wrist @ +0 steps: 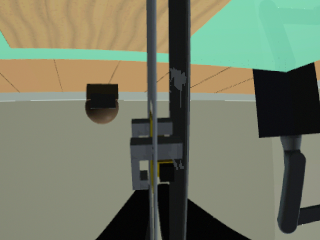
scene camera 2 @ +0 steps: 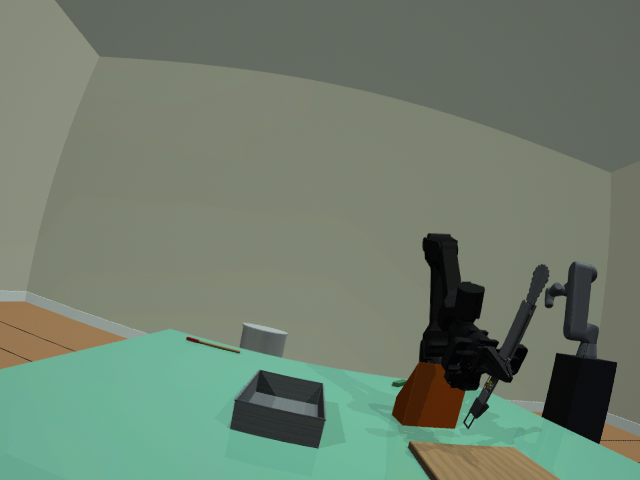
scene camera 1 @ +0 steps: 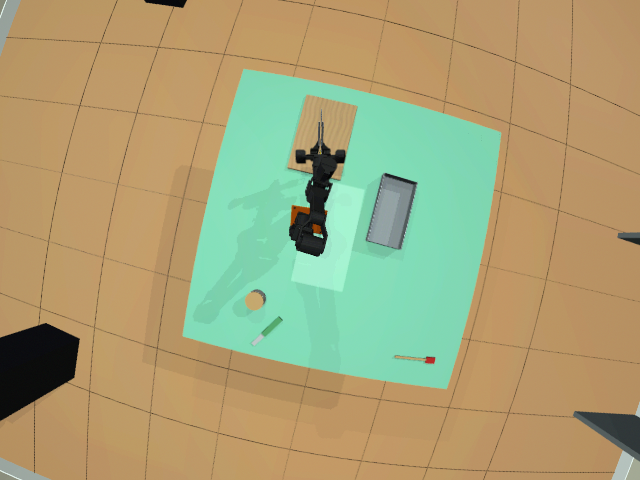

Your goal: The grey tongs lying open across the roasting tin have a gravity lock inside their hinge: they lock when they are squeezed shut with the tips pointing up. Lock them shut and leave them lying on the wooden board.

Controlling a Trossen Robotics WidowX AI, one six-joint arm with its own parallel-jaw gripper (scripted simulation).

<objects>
same spot on grey roasting tin: (scene camera 2: 271, 405) = (scene camera 1: 392, 226)
</objects>
